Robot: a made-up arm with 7 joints. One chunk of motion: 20 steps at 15 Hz.
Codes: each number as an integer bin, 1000 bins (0 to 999) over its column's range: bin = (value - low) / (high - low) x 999, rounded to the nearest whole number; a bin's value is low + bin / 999 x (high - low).
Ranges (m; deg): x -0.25..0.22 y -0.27..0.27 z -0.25..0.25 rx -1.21..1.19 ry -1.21..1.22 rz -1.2..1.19
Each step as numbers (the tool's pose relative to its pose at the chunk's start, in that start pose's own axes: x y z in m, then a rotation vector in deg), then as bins.
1 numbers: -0.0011 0.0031 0.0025 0.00 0.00 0.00
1 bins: 529 505 504 504 497 502
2 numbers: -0.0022 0.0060 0.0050 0.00 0.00 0.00
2 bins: 527 511 509 504 497 502
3 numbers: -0.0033 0.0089 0.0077 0.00 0.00 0.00
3 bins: 524 516 515 504 497 502
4 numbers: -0.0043 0.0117 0.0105 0.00 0.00 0.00
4 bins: 522 521 520 504 497 502
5 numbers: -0.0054 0.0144 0.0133 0.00 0.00 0.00
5 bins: 520 526 526 504 497 502
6 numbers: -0.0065 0.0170 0.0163 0.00 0.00 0.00
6 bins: 518 531 532 504 497 502
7 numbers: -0.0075 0.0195 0.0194 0.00 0.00 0.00
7 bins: 515 536 538 504 497 502
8 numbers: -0.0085 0.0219 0.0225 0.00 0.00 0.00
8 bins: 513 540 544 504 497 502
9 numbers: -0.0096 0.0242 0.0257 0.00 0.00 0.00
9 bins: 511 544 551 504 497 502
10 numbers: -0.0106 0.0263 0.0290 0.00 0.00 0.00
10 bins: 509 548 557 504 497 502
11 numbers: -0.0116 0.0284 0.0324 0.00 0.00 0.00
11 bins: 507 552 564 504 497 502
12 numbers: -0.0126 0.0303 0.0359 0.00 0.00 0.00
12 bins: 505 556 571 504 497 502
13 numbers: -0.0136 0.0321 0.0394 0.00 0.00 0.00
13 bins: 502 559 578 504 497 502
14 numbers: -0.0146 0.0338 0.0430 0.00 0.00 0.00
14 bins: 500 562 585 504 497 502
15 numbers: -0.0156 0.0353 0.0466 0.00 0.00 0.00
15 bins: 498 565 593 504 497 502
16 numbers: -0.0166 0.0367 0.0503 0.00 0.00 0.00
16 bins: 496 567 600 504 497 502
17 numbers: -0.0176 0.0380 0.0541 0.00 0.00 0.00
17 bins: 494 570 608 504 497 502
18 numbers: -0.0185 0.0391 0.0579 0.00 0.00 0.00
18 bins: 492 572 615 504 497 502
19 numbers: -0.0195 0.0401 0.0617 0.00 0.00 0.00
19 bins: 490 574 623 504 497 502
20 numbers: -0.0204 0.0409 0.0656 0.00 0.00 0.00
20 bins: 488 575 631 504 497 502
